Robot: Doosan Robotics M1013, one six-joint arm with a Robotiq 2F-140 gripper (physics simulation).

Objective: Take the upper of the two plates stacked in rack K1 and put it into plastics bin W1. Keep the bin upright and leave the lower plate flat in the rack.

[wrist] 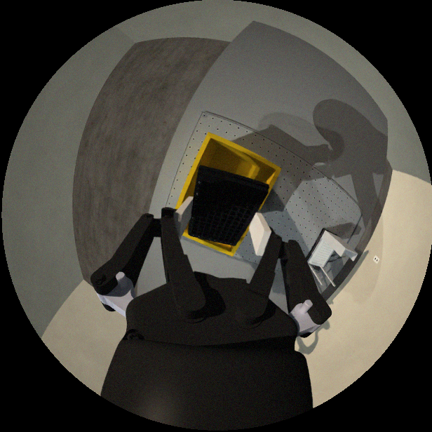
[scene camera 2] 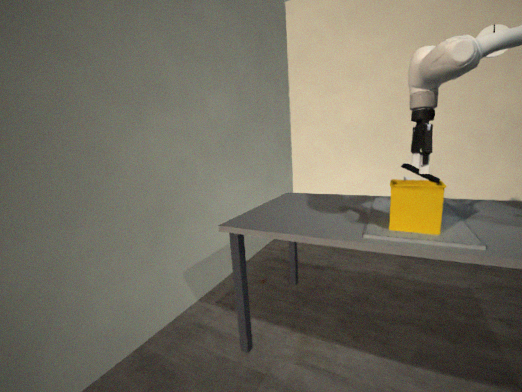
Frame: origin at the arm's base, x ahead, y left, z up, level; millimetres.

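Seen in the pictures: gripper, fingertip midpoint: (scene camera 2: 419, 172).
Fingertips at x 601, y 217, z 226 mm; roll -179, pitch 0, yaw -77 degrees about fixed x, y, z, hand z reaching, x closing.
Observation:
A point is followed by its place in that frame.
The black upper plate (scene camera 2: 414, 171) @[y 211, x 617, z 230 mm] (wrist: 229, 205) is held tilted at the mouth of the yellow bin W1 (scene camera 2: 416, 207) @[y 283, x 608, z 105 mm] (wrist: 274, 175). In the scene view its right end is lower, at the bin's rim, and its left end stands above the rim. My gripper (scene camera 2: 421, 164) @[y 217, x 601, z 226 mm] (wrist: 222, 212) is shut on the plate, with a pale fingertip on either side of it. The bin stands upright. The rack K1 (wrist: 327, 252) shows at the lower right of the wrist view with a whitish plate in it. Whether the plate touches the bin is hard to tell.
The bin stands on a perforated board (scene camera 2: 465, 237) @[y 289, x 449, z 9 mm] (wrist: 320, 200) on the grey table (scene camera 2: 290, 220) @[y 241, x 1129, z -4 mm] (wrist: 280, 75). The rack stands near a table edge. A grey wall (scene camera 2: 150, 125) is on the left and a cream wall (scene camera 2: 350, 100) behind.

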